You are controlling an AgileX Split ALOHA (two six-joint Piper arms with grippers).
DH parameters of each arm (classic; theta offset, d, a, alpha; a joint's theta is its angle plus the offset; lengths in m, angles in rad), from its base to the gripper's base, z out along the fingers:
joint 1: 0 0.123 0 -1.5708
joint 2: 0.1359 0 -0.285 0
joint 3: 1.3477 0 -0.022 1.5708
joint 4: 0 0.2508 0 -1.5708
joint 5: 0 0 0.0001 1.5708
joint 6: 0 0.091 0 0
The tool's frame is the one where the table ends.
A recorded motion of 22 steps. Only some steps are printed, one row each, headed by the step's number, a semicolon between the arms.
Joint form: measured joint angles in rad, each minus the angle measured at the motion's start. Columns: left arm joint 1, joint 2, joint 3, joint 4, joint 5, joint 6; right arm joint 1, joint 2, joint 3, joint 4, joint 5, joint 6.
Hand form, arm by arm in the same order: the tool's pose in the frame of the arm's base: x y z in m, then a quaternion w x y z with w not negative. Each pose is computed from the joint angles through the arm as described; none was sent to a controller.
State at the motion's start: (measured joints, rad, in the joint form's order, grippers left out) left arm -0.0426 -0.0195 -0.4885 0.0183 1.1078 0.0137; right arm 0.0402 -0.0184 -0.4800 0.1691 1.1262 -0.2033
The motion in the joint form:
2: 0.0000 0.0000 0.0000 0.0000 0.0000 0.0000; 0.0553 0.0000 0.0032 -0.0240 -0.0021 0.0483
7: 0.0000 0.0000 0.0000 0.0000 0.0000 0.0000; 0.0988 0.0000 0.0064 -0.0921 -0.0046 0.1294
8: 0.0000 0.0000 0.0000 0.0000 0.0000 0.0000; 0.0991 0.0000 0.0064 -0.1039 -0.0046 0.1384
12: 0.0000 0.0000 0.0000 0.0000 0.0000 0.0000; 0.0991 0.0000 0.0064 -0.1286 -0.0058 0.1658
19: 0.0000 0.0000 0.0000 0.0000 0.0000 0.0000; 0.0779 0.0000 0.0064 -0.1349 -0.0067 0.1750
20: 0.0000 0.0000 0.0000 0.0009 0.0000 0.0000; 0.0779 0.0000 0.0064 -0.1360 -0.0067 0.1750
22: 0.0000 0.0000 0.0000 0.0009 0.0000 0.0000; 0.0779 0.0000 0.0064 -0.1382 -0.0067 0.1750
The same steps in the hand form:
2: -0.0084 0.0019 0.2702 0.50481 0.02369 0.86290 0.00183; -0.0093 0.0110 0.2664 0.49278 -0.11334 0.86081 0.05768
7: -0.0084 0.0019 0.2702 0.50481 0.02369 0.86290 0.00183; -0.0082 0.0052 0.2652 0.48996 -0.09493 0.86485 0.05438
8: -0.0084 0.0019 0.2702 0.50481 0.02369 0.86290 0.00183; -0.0081 0.0043 0.2652 0.49002 -0.09080 0.86548 0.05078
12: -0.0084 0.0019 0.2702 0.50481 0.02369 0.86290 0.00183; -0.0077 0.0023 0.2652 0.49059 -0.07812 0.86670 0.04522
19: -0.0084 0.0019 0.2702 0.50481 0.02369 0.86290 0.00183; -0.0075 0.0019 0.2652 0.49141 -0.06472 0.86763 0.03916
20: -0.0084 0.0019 0.2702 0.50482 0.02366 0.86290 0.00228; -0.0075 0.0018 0.2652 0.49144 -0.06469 0.86764 0.03861
22: -0.0084 0.0019 0.2702 0.50482 0.02366 0.86290 0.00228; -0.0075 0.0017 0.2652 0.49150 -0.06462 0.86767 0.03751

